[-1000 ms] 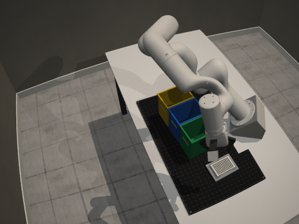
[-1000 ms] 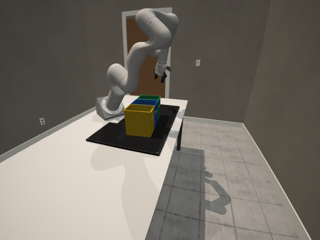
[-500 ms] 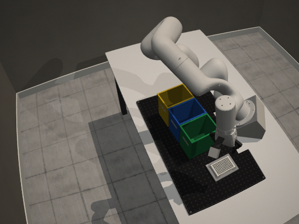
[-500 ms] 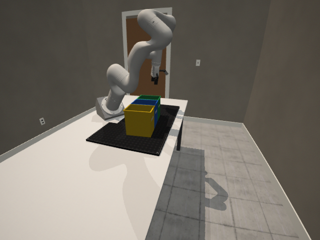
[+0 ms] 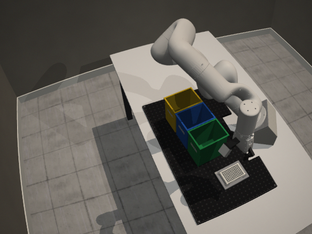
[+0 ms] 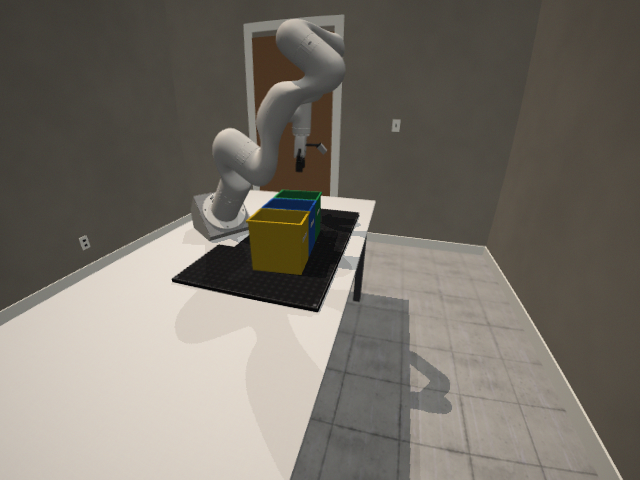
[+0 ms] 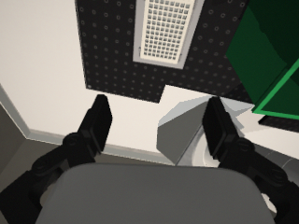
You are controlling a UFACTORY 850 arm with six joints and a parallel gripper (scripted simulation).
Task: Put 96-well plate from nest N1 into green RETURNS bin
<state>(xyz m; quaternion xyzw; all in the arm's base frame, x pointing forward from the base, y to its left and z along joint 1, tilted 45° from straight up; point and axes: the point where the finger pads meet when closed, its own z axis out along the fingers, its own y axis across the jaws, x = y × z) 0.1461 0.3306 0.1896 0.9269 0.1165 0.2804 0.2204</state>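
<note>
My gripper is now 10 mm past the white 96-well plate and 230 mm above it. From my hand the other things lie so: blue bin (30 mm ahead, 340 mm to the right, 170 mm below); then green bin (30 mm ahead, 210 mm to the right, 170 mm below); then grey plate nest (10 mm behind, 250 mm below).
</note>
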